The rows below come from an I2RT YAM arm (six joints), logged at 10 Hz.
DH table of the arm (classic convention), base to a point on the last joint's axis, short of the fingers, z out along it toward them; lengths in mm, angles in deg. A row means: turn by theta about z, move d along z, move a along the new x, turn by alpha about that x. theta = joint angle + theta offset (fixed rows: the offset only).
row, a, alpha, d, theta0
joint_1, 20, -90, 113.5, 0
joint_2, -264, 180, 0, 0
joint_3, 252.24, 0, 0, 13.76
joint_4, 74, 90, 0, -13.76
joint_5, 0, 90, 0, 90
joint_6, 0, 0, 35.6, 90
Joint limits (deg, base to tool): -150..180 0..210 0..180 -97..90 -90..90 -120..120
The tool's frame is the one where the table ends.
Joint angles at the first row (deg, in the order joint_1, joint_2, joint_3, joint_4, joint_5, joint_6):
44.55 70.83 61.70 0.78 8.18 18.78
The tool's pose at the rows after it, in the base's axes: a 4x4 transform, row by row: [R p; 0 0 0 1], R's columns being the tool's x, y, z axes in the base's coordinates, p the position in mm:
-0.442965, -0.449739, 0.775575, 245.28; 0.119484, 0.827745, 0.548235, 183.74; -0.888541, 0.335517, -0.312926, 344.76; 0, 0, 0, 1
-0.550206, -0.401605, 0.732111, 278.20; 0.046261, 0.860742, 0.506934, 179.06; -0.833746, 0.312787, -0.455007, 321.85; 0, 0, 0, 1
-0.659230, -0.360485, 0.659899, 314.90; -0.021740, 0.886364, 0.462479, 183.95; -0.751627, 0.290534, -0.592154, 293.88; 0, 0, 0, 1
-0.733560, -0.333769, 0.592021, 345.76; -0.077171, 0.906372, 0.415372, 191.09; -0.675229, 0.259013, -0.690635, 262.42; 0, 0, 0, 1
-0.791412, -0.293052, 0.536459, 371.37; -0.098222, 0.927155, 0.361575, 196.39; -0.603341, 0.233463, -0.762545, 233.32; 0, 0, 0, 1
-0.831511, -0.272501, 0.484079, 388.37; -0.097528, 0.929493, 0.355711, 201.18; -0.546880, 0.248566, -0.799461, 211.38; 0, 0, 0, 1
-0.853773, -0.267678, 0.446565, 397.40; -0.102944, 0.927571, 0.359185, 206.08; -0.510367, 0.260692, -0.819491, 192.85; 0, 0, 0, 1
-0.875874, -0.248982, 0.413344, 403.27; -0.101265, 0.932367, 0.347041, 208.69; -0.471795, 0.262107, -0.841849, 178.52; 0, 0, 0, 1
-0.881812, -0.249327, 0.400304, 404.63; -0.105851, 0.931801, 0.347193, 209.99; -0.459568, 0.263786, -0.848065, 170.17; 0, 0, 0, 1
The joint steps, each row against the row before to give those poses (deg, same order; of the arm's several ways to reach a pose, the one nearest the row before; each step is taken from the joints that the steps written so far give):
-7.52 3.88 1.73 -7.74 -6.49 2.46
-4.47 6.81 3.67 -5.71 -3.59 -1.65
-2.67 9.57 6.01 -5.77 -2.24 -1.50
-1.39 9.02 5.23 -3.67 -0.59 -1.64
-0.98 7.94 5.10 -3.15 0.55 -0.23
-0.59 5.68 3.72 -1.63 -1.44 0.70
-0.06 3.80 1.80 -0.15 -1.19 0.31
-0.06 2.92 1.66 -1.16 -0.27 0.65
0.04 1.14 -0.03 0.41 -0.33 -0.04

